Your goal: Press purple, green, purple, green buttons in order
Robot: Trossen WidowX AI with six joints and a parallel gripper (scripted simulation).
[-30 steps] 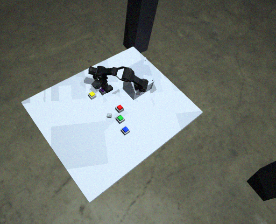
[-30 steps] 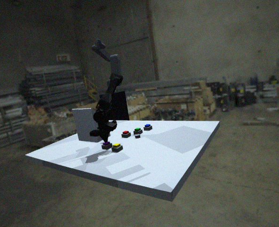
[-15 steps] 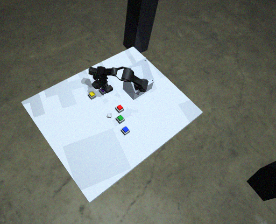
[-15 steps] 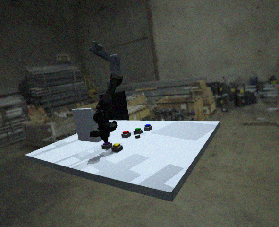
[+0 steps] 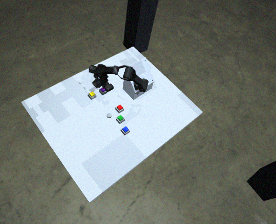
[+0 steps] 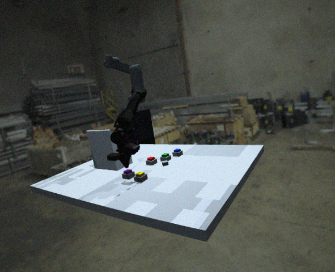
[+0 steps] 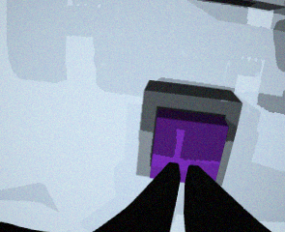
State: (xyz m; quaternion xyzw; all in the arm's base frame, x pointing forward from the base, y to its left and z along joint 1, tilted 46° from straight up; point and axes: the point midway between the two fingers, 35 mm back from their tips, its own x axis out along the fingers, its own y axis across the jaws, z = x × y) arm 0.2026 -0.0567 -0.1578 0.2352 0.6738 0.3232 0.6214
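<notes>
The purple button is 20 mm below my gripper tip. The rest, counted from my gripper tip: red button (20 mm behind, 200 mm to the left, 20 mm below); then small grey block (70 mm ahead, 210 mm to the left, 40 mm below); then yellow button (100 mm ahead, 10 mm to the right, 20 mm below).
</notes>
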